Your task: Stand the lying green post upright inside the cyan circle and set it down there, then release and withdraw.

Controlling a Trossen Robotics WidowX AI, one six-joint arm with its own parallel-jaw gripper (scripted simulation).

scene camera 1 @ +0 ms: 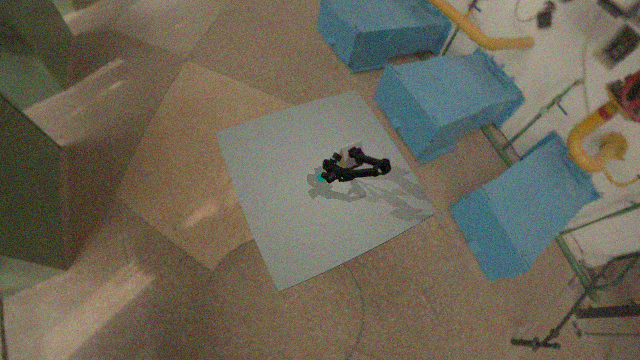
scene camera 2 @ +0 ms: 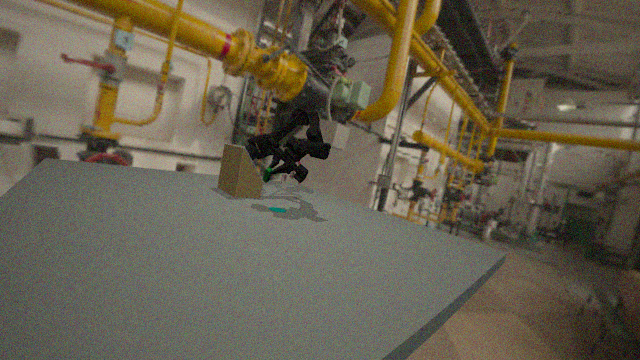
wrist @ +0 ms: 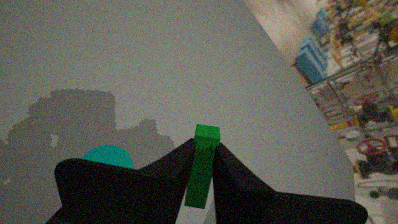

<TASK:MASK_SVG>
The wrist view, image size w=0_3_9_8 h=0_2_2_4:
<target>my gripper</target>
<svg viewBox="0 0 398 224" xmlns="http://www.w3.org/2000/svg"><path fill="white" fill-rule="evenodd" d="M216 146L212 166L216 224L366 224L368 219L367 209L359 203L341 198L277 192L252 173L222 143ZM194 138L190 138L164 157L139 170L78 158L70 158L59 162L54 170L62 207L46 224L175 224L192 171L196 148Z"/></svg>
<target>green post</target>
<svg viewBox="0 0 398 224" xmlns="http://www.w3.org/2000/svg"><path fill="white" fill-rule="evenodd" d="M197 124L194 142L196 142L194 161L187 184L184 206L205 209L212 180L216 146L219 146L221 138L219 127Z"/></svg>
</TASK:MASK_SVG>
